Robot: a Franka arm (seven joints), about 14 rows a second.
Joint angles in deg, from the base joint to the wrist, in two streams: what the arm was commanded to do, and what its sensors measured. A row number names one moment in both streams.
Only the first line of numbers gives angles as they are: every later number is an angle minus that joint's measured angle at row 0.
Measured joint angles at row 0: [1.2 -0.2 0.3 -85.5 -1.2 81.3 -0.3]
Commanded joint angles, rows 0 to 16: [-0.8 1.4 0.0 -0.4 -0.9 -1.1 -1.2]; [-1.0 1.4 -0.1 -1.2 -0.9 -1.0 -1.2]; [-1.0 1.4 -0.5 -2.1 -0.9 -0.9 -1.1]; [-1.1 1.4 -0.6 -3.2 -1.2 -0.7 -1.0]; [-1.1 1.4 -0.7 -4.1 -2.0 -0.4 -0.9]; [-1.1 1.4 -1.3 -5.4 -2.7 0.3 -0.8]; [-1.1 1.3 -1.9 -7.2 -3.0 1.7 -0.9]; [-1.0 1.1 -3.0 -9.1 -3.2 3.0 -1.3]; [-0.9 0.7 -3.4 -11.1 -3.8 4.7 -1.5]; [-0.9 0.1 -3.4 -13.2 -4.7 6.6 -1.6]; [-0.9 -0.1 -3.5 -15.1 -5.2 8.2 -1.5]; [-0.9 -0.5 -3.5 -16.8 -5.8 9.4 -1.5]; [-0.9 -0.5 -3.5 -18.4 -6.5 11.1 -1.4]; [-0.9 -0.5 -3.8 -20.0 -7.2 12.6 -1.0]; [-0.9 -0.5 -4.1 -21.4 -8.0 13.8 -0.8]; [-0.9 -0.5 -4.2 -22.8 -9.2 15.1 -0.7]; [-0.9 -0.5 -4.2 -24.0 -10.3 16.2 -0.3]
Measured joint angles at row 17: [-0.9 1.8 -4.0 -19.7 -8.0 13.4 -1.1]
